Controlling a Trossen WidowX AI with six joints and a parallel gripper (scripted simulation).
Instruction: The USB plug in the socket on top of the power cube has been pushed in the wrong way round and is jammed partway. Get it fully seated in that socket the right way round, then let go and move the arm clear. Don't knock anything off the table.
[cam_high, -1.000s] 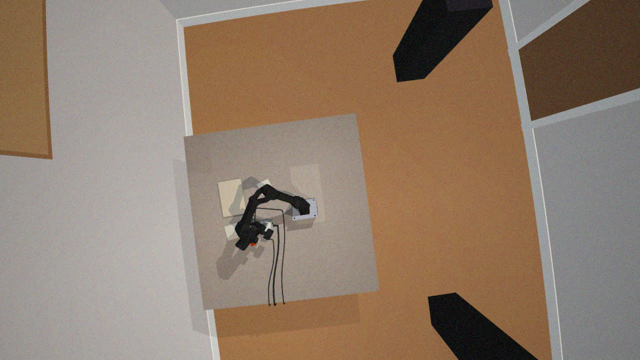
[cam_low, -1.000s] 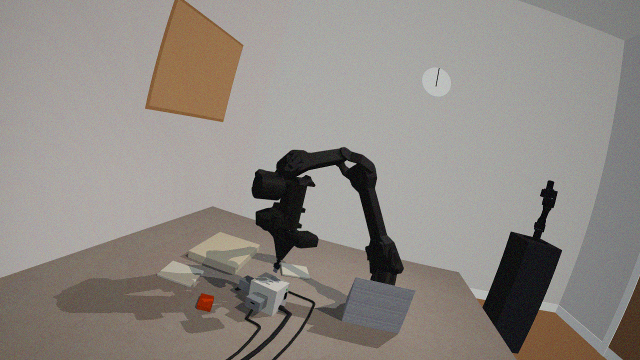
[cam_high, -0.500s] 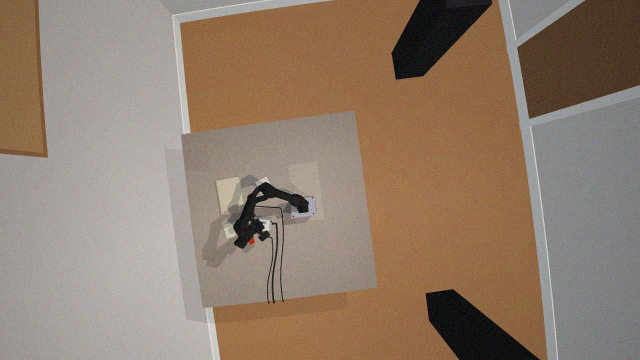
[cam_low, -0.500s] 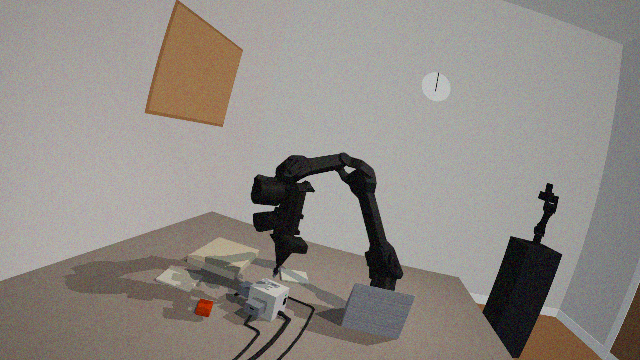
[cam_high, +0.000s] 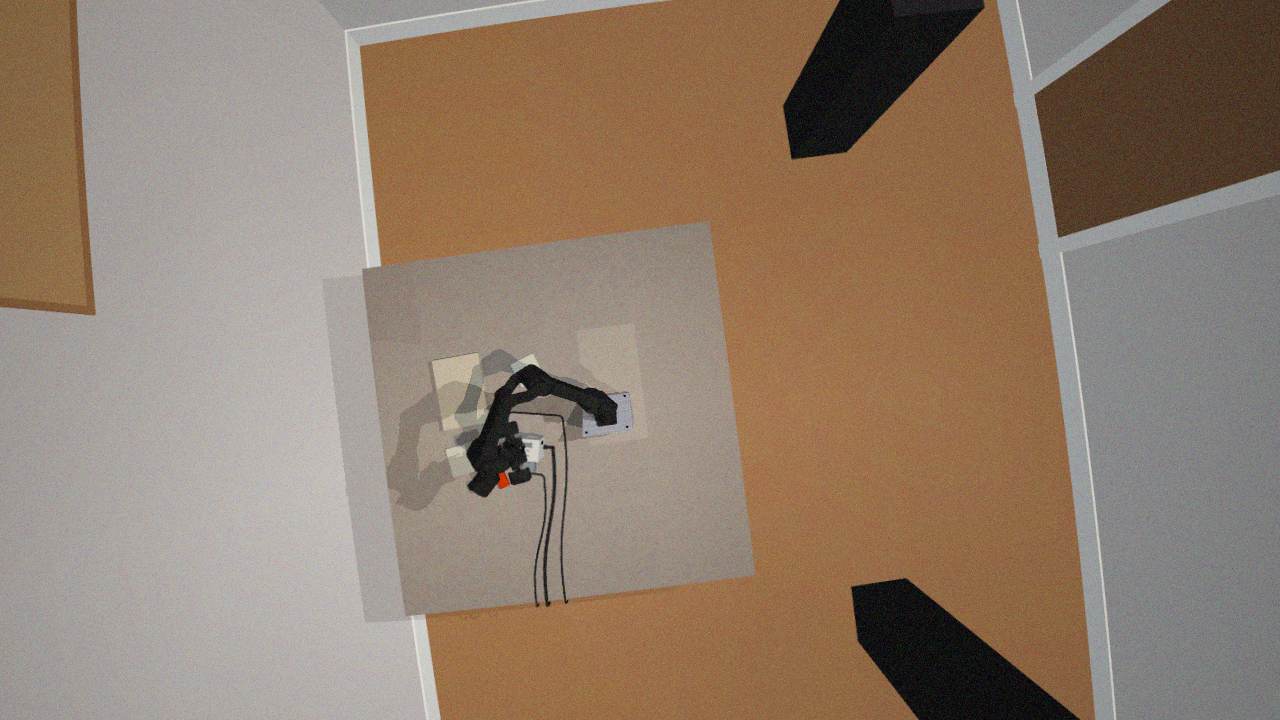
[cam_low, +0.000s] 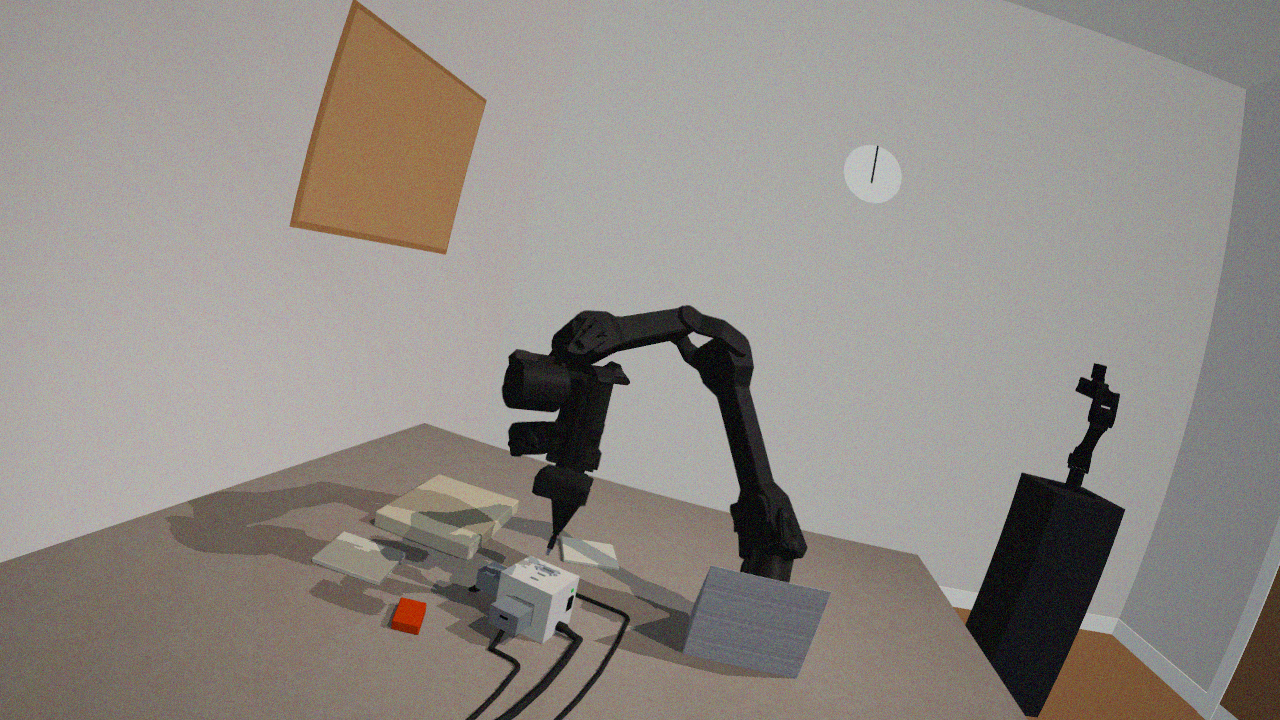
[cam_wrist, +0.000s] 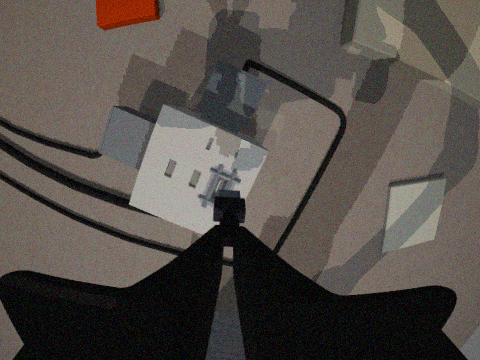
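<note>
Right now the black USB plug is 2 cm below my gripper tip. Also, from my gripper tip: orange block 14 cm ahead, 13 cm to the left, 13 cm below; then USB socket 7 cm below, 1 cm to the left.
</note>
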